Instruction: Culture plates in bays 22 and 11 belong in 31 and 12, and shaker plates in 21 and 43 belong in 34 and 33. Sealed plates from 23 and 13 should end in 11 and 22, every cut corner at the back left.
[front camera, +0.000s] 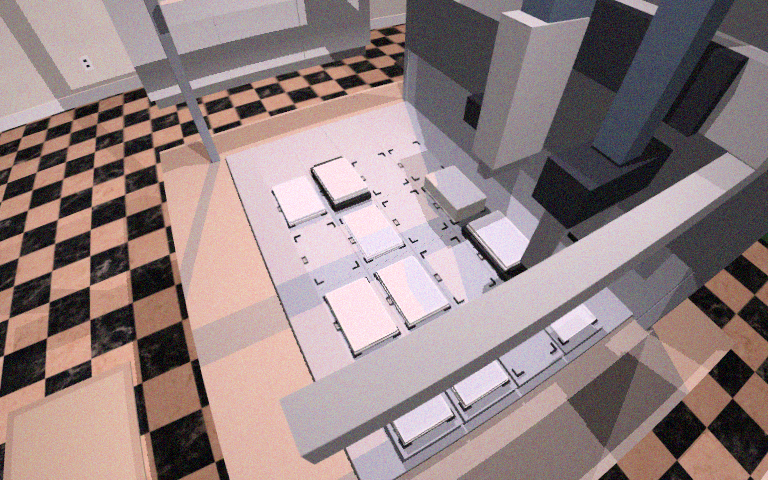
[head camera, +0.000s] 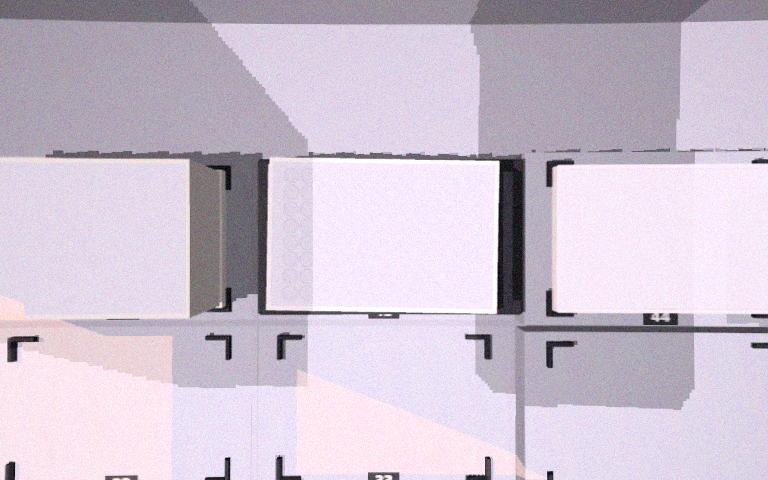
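Pixels of known places: robot's base at its link origin: (front camera: 273, 191).
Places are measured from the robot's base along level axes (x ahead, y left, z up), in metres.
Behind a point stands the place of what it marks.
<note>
The bay 43 plate (front camera: 499, 238) @[x 0.393, y 0.356, z 0.037 m] (head camera: 383, 234) @[x 0.392, y 0.366, z 0.037 m] sits in its dark shaker nest; the bay 21 plate (front camera: 340, 176) @[x 0.070, y 0.151, z 0.037 m] sits in another. The culture plates in bay 11 (front camera: 298, 198) @[x 0.069, y 0.044, z 0.016 m] and bay 22 (front camera: 372, 230) @[x 0.235, y 0.149, z 0.014 m] lie flat. The sealed plates in bay 23 (front camera: 411, 288) @[x 0.395, y 0.148, z 0.014 m] and bay 13 (front camera: 361, 314) @[x 0.398, y 0.042, z 0.014 m] lie flat. Bays 12 (front camera: 325, 249) @[x 0.223, y 0.045, z 0.000 m], 31 (front camera: 380, 172) @[x 0.064, y 0.260, z 0.000 m], 33 (front camera: 457, 270) @[x 0.397, y 0.255, z 0.000 m] (head camera: 390, 418) @[x 0.396, y 0.250, z 0.000 m] and 34 (front camera: 535, 353) @[x 0.608, y 0.266, z 0.014 m] hold no plate. My gripper (front camera: 539, 244) is at the right side of bay 43; the beam hides its lower part, and its jaw opening cannot be read. Cut corners are unreadable.
A tall pale block (front camera: 454, 191) @[x 0.242, y 0.351, z 0.042 m] (head camera: 93, 237) @[x 0.242, y 0.365, z 0.042 m] stands in bay 42. A plate (front camera: 573, 322) @[x 0.602, y 0.362, z 0.023 m] (head camera: 659, 237) @[x 0.550, y 0.365, z 0.022 m] lies in bay 44. Two plates (front camera: 423, 418) @[x 0.602, y 0.043, z 0.029 m] (front camera: 481, 383) @[x 0.603, y 0.149, z 0.029 m] lie in bays 14 and 24. A grey beam (front camera: 509, 316) @[x 0.626, y 0.047, z 0.400 m] crosses the front. The pipetting stage (front camera: 523, 90) hangs behind.
</note>
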